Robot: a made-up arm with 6 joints. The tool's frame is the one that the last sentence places.
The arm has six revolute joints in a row. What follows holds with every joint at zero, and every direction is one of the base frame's. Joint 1 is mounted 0.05 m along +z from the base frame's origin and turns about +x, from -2.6 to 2.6 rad. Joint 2 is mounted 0.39 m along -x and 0.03 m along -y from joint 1 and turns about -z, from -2.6 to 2.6 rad. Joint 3 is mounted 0.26 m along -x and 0.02 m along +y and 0.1 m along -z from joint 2 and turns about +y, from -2.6 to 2.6 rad. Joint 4 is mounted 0.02 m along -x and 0.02 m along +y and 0.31 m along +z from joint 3 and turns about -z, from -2.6 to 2.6 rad. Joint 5 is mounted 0.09 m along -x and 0.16 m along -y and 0.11 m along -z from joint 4 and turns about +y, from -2.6 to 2.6 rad. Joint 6 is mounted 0.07 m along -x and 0.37 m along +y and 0.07 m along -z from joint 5 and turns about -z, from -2.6 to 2.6 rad. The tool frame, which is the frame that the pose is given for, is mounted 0.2 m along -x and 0.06 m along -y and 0.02 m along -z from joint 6; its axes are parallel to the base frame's.
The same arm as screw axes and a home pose.
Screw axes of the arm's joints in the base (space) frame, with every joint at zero. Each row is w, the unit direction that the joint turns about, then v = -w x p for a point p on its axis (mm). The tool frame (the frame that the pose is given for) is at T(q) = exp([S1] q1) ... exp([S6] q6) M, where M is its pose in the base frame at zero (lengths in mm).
S1: w 1 0 0 v 0 50 0
S2: w 0 0 -1 v 30 -390 0
S3: w 0 1 0 v 50 0 -650
S4: w 0 0 -1 v -10 -670 0
S5: w 0 1 0 v -150 0 -760
S6: w 0 0 -1 v -220 -830 0
M =
1 0 0 -1030
0 1 0 160
0 0 1 60
0 0 0 1
Joint limits (deg, base to tool): -148.97..148.97 -148.97..148.97 -148.97..148.97 -148.97..148.97 -148.97..148.97 -148.97..148.97

